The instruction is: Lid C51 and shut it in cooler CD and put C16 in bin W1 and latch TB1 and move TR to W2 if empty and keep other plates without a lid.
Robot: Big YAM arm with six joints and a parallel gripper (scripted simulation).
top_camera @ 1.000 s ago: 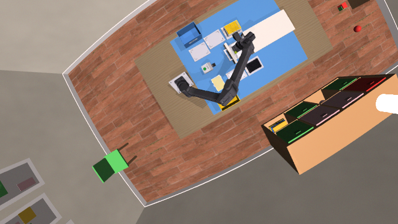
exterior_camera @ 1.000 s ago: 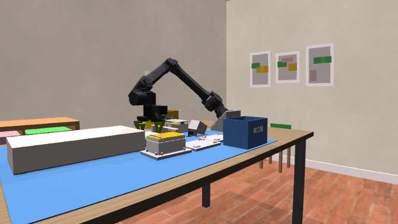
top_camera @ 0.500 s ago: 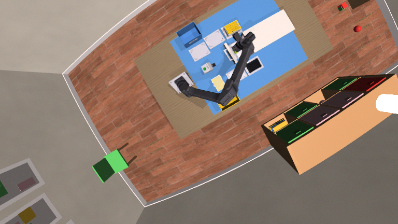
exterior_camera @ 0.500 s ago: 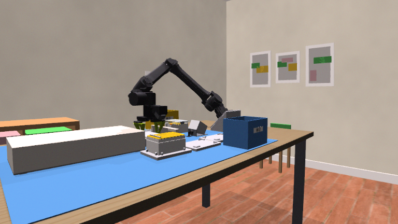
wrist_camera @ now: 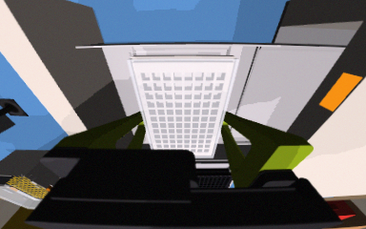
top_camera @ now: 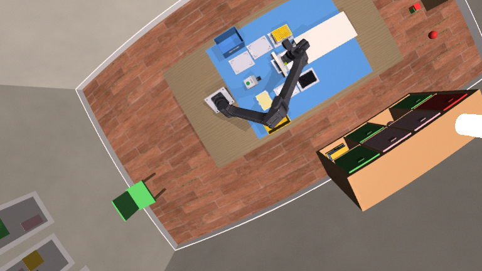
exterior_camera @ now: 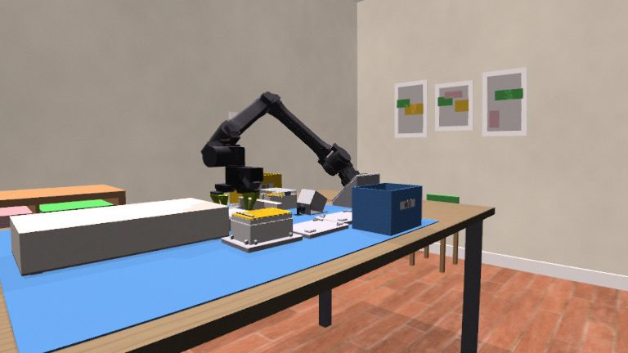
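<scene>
My gripper is now 4 cm short of the drawer and 1 cm above it. Round my hand: white cooler CD (17 cm ahead); then plate lid (right at my hand); then white plate (right at my hand).
</scene>
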